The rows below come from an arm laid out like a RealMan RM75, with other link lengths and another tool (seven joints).
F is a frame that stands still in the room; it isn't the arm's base.
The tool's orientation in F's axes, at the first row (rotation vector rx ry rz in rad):
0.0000 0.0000 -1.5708
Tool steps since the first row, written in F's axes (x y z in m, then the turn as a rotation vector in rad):
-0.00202 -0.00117 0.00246 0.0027 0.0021 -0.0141
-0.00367 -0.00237 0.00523 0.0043 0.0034 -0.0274
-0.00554 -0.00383 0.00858 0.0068 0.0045 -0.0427
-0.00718 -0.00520 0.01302 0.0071 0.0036 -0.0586
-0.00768 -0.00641 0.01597 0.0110 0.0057 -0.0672
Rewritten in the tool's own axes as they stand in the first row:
0.00117 -0.00202 0.00246 -0.0021 0.0027 -0.0141
0.00237 -0.00367 0.00523 -0.0034 0.0043 -0.0274
0.00383 -0.00554 0.00858 -0.0045 0.0068 -0.0427
0.00520 -0.00718 0.01302 -0.0036 0.0071 -0.0586
0.00641 -0.00768 0.01597 -0.0057 0.0110 -0.0672

